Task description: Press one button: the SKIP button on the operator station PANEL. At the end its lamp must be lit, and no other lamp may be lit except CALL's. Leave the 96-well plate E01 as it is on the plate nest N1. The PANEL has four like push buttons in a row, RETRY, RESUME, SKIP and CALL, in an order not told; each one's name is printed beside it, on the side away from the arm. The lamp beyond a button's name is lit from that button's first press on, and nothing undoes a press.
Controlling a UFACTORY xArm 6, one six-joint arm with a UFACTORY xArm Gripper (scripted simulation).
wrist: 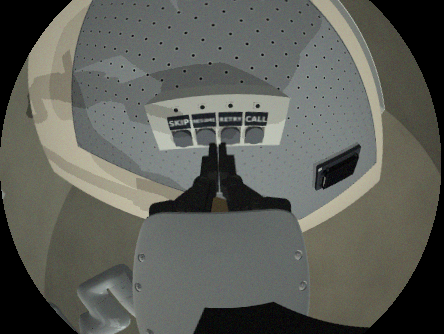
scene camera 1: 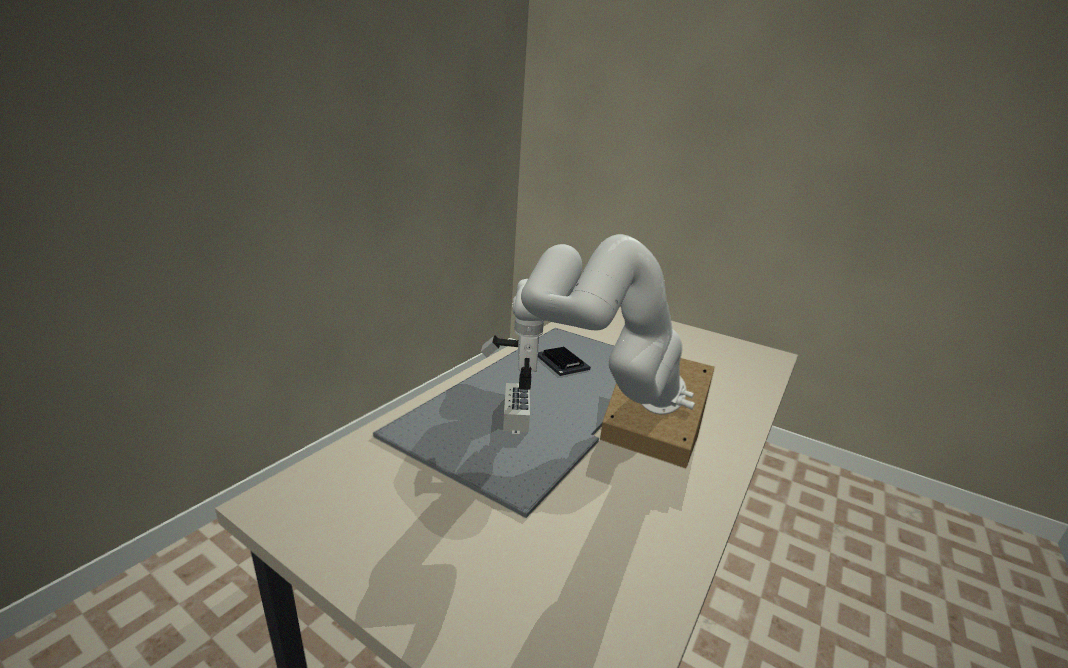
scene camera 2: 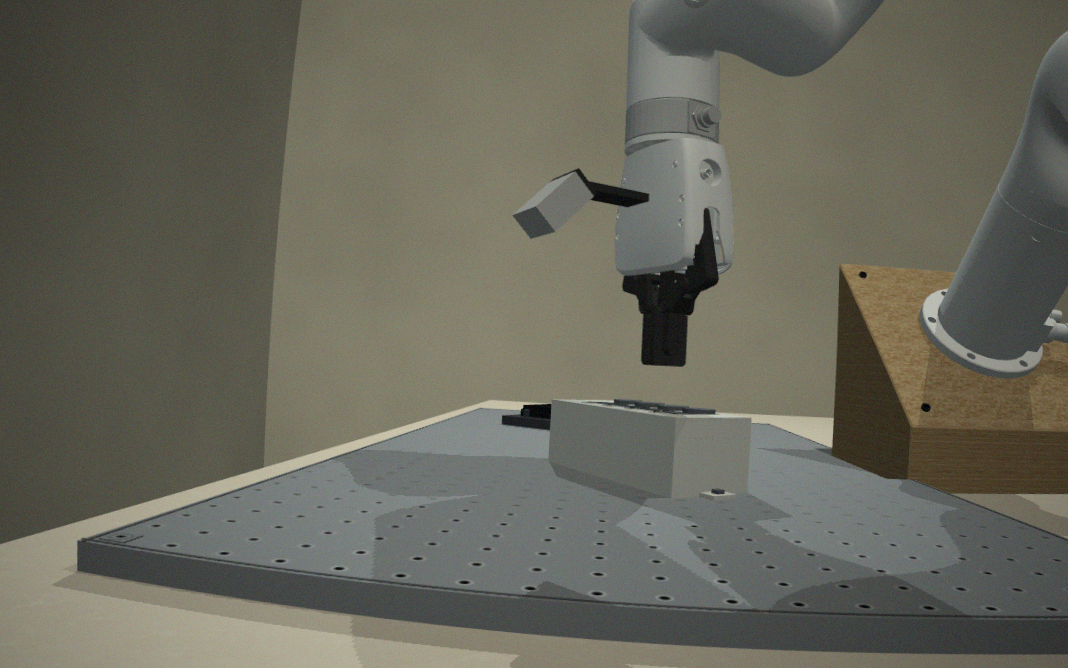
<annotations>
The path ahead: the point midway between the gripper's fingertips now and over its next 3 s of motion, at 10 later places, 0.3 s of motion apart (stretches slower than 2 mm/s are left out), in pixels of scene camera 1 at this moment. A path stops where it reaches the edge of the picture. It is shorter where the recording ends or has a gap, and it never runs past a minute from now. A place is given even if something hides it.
The gripper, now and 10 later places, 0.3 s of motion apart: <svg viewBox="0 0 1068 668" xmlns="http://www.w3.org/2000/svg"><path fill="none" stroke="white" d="M524 388L525 388L525 387L526 386L526 388L526 392L525 396L525 398L525 398L525 399L525 401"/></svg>
</annotations>
